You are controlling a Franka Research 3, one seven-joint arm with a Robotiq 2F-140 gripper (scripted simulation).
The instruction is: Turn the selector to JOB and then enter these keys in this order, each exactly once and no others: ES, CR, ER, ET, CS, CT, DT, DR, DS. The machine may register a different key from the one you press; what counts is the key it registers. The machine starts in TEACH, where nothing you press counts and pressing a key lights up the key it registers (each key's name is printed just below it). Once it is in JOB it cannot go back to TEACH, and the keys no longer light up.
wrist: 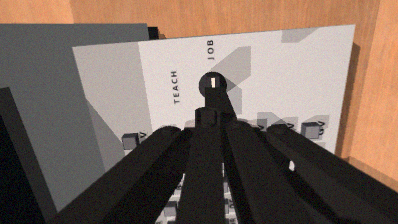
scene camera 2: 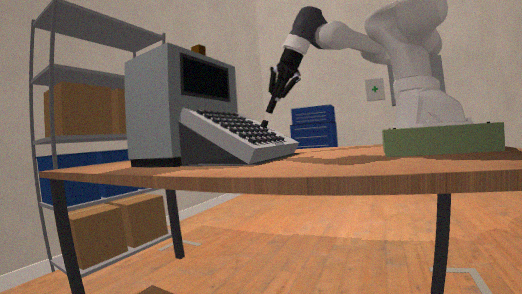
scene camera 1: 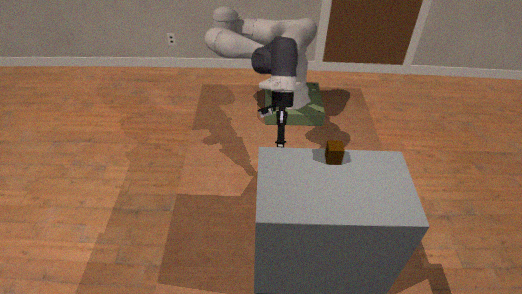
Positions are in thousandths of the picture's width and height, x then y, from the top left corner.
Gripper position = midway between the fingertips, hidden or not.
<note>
In view: the gripper (scene camera 2: 514,383), a grey machine (scene camera 1: 608,740) and a keyboard (scene camera 2: 380,495).
The gripper also shows in the wrist view (wrist: 539,462). The grey machine also shows in the wrist view (wrist: 144,703) and in scene camera 2 (scene camera 2: 307,281). The keyboard also shows in the wrist view (wrist: 732,342).
</note>
